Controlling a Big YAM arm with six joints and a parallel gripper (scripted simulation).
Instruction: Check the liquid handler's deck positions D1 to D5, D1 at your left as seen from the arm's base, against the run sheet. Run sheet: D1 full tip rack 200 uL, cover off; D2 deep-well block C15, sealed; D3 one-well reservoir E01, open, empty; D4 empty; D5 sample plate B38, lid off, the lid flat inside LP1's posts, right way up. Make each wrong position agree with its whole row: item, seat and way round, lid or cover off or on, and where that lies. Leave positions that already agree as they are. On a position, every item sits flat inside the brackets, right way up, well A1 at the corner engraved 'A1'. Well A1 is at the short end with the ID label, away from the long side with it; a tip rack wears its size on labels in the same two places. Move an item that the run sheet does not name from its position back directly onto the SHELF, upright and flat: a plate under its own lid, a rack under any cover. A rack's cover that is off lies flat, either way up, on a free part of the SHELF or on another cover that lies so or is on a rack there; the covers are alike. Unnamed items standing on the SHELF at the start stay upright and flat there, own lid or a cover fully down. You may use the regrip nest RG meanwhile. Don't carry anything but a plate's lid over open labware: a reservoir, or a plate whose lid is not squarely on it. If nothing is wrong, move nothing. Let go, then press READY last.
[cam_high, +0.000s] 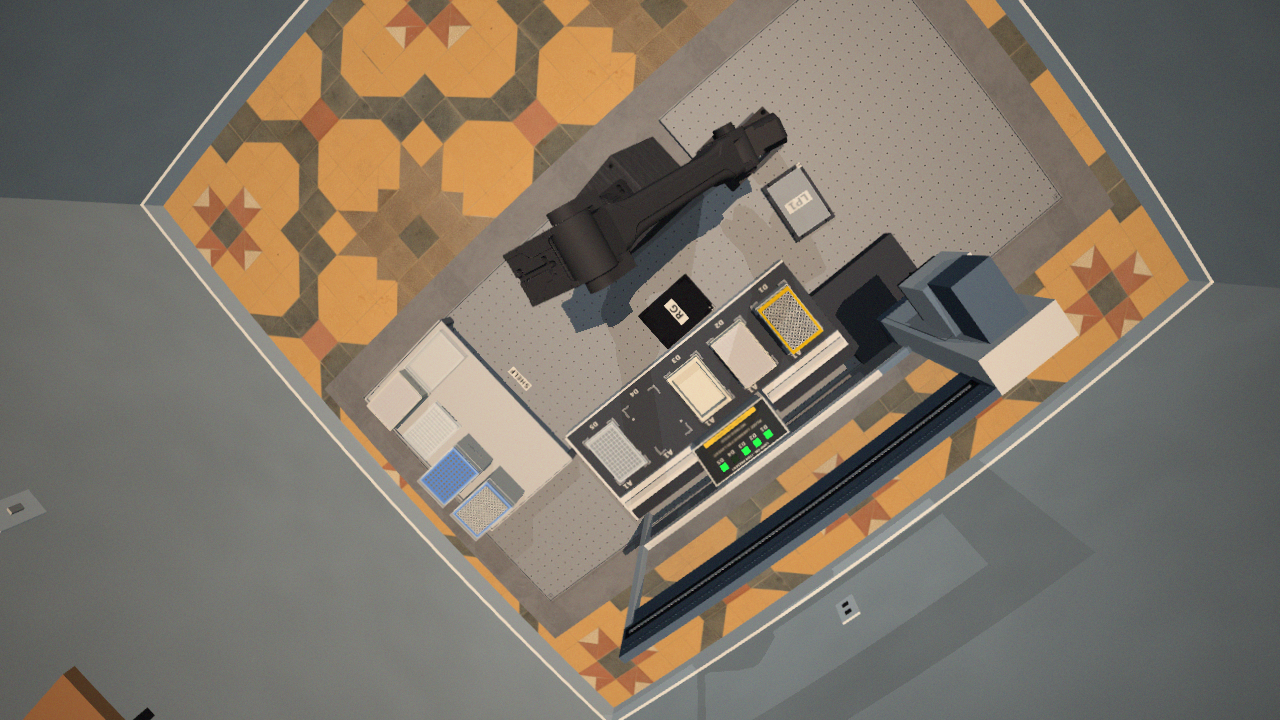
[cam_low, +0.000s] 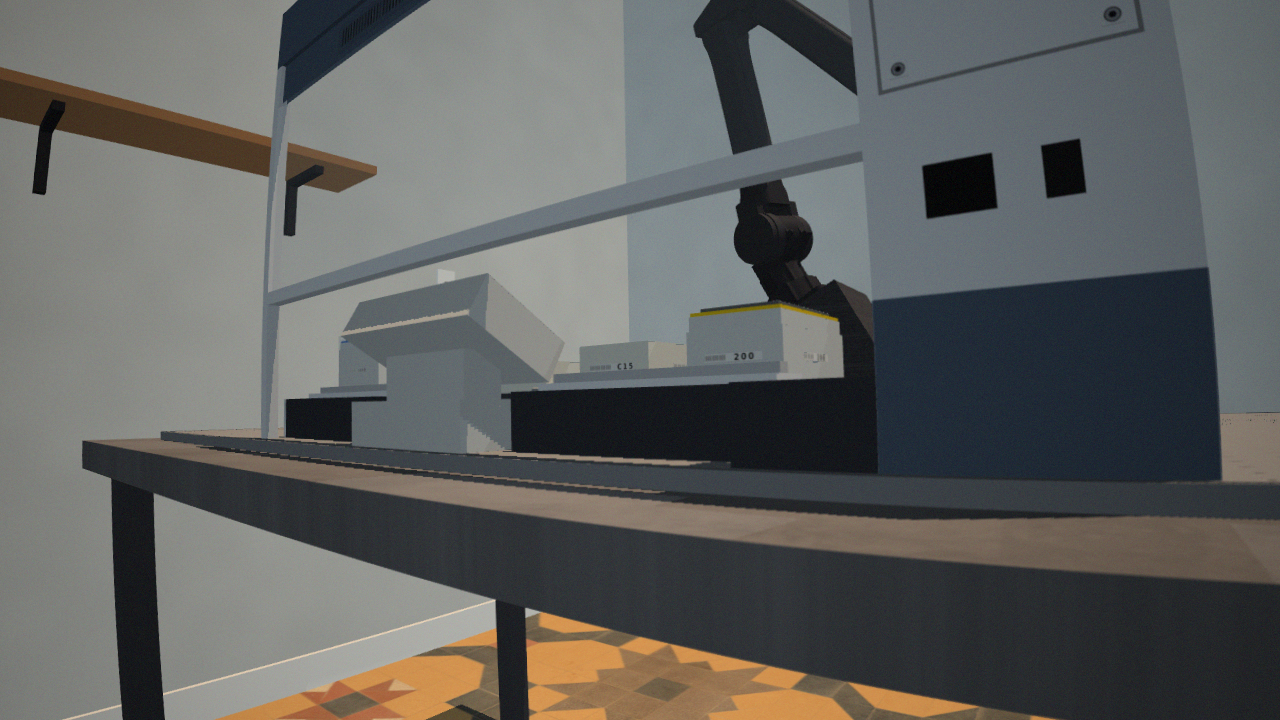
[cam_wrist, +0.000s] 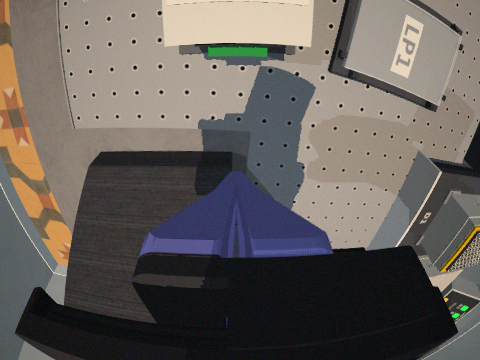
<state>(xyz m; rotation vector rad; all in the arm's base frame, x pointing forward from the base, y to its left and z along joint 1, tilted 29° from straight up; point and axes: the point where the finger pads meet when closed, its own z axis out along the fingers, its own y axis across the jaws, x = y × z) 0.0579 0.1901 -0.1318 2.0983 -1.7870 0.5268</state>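
The green button is 60 mm to the left of my hand, 50 mm below it and 10 mm behind it. Round my hand: cream reservoir (360 mm ahead, 320 mm to the right, 70 mm below); then white sealed block (350 mm ahead, 190 mm to the right, 60 mm below); then yellow-rimmed tip rack (350 mm ahead, 60 mm to the right, 40 mm below).
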